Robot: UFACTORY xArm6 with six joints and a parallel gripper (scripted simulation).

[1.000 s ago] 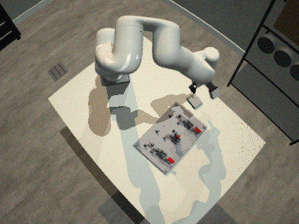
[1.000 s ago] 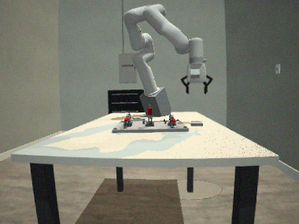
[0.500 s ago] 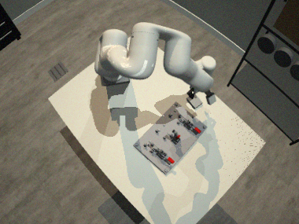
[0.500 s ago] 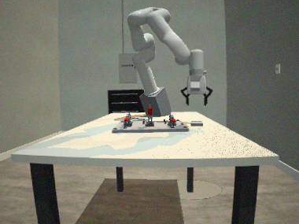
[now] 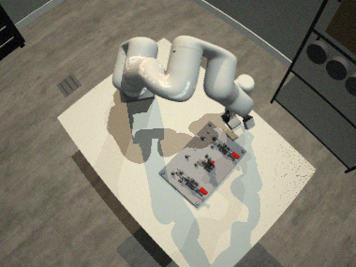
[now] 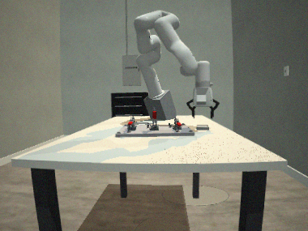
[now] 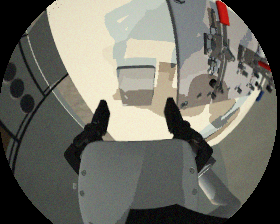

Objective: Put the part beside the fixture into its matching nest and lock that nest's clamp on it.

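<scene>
The grey block part is 6 cm below my hand. Round my hand: grey fixture plate: 26 cm to the right, 6 cm below, 1 cm behind.
</scene>
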